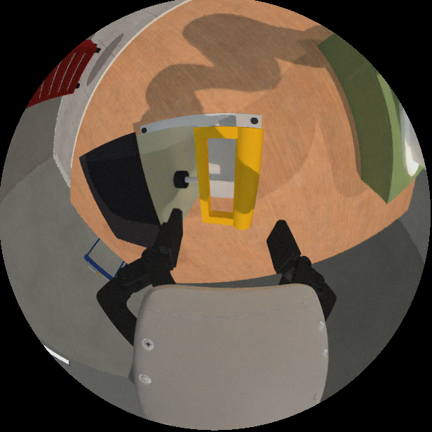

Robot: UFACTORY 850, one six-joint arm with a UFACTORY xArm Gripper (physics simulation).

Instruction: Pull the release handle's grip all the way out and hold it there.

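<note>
The release handle's yellow grip (247, 175) is a rectangular frame with a thick round bar on its right side. It sits on a thin metal rod (200, 179) that comes out of a black collar (181, 179) on the pale face of a black-topped housing (117, 182). A short length of rod shows between collar and grip. My gripper (229, 226) is open and empty. Its left fingertip is near the lower edge of the housing, and its right fingertip is to the lower right of the grip. The fingers appear apart from the grip.
The housing's light grey base plate (220, 120) with dark bolts lies on the wooden table top (300, 165). A green block-like fixture (357, 115) with a whitish part stands at the right. A red slatted object (65, 75) is at the upper left, and a blue frame (98, 266) is beyond the table's lower left edge.
</note>
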